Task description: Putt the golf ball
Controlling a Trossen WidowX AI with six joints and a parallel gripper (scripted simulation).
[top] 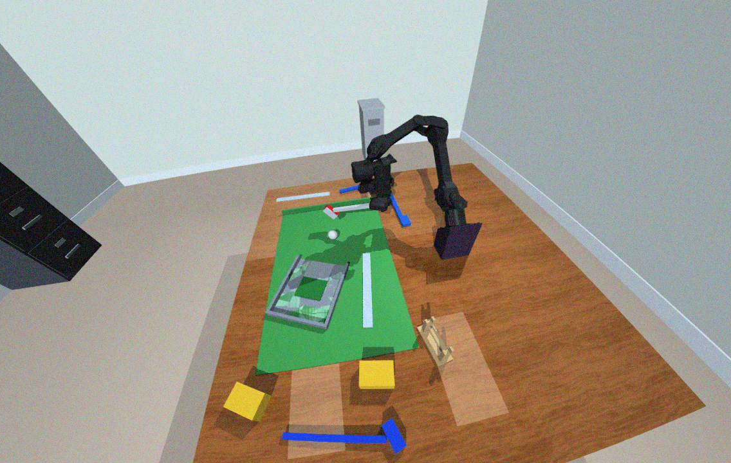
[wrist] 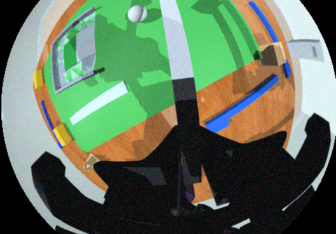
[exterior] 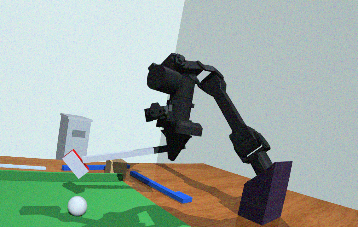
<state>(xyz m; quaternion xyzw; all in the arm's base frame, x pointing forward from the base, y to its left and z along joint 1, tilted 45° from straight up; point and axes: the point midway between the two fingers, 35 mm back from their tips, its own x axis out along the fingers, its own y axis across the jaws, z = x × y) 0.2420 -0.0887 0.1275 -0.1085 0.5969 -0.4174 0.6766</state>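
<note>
Right now the red putter is 110 mm ahead of my gripper tip and 50 mm to the right of it. From my gripper tip the other things lie so: wooden stand 470 mm to the left, 110 mm below, 30 mm behind; then small wooden block 310 mm to the right, 110 mm below, 30 mm behind; then white golf ball 210 mm ahead, 120 mm below, 40 mm to the right.
</note>
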